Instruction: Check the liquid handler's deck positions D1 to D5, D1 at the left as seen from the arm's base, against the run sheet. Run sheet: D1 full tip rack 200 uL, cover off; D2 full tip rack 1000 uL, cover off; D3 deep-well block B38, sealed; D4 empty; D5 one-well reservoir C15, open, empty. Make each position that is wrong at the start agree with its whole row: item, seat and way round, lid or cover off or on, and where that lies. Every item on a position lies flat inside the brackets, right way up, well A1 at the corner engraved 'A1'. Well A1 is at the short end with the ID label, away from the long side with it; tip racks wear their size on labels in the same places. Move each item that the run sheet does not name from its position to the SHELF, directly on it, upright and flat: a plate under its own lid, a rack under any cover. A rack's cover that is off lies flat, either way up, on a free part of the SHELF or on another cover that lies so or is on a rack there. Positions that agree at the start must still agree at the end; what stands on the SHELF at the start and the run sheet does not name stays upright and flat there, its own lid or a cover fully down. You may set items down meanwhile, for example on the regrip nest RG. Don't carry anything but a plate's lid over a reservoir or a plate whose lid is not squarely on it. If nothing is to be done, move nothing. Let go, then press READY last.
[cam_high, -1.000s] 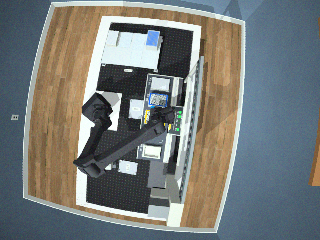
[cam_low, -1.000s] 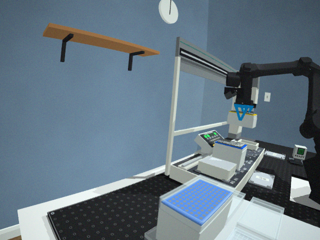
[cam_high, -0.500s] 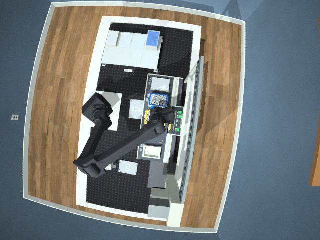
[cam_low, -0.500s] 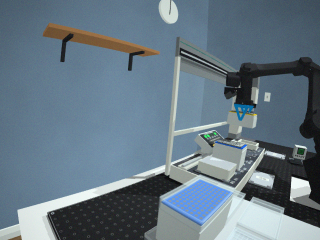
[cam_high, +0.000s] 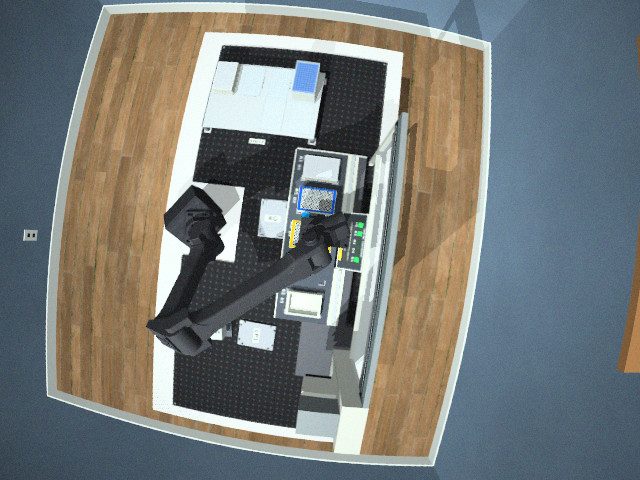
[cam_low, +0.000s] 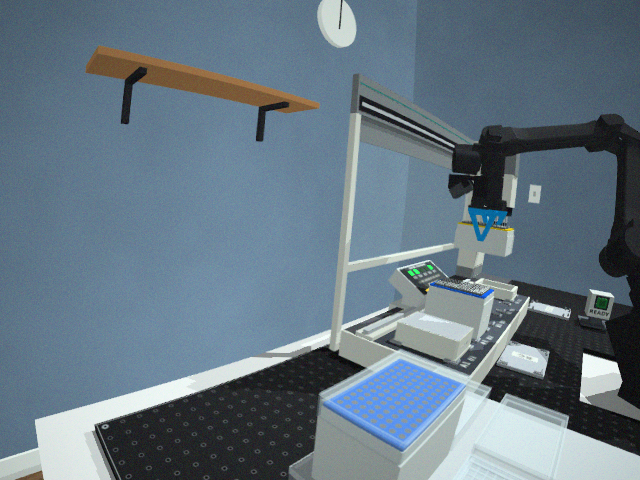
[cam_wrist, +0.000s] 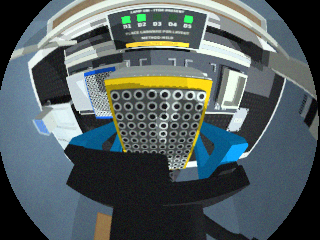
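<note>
The white reservoir lies 3 cm behind my hand, 24 cm to the right of it and 19 cm below it. Also, from my hand: regrip nest 15 cm behind, 7 cm to the left, 25 cm below; blue-rimmed tip rack 1 cm ahead, 12 cm to the left, 13 cm below; yellow-rimmed tip rack 1 cm behind, 1 cm above.
</note>
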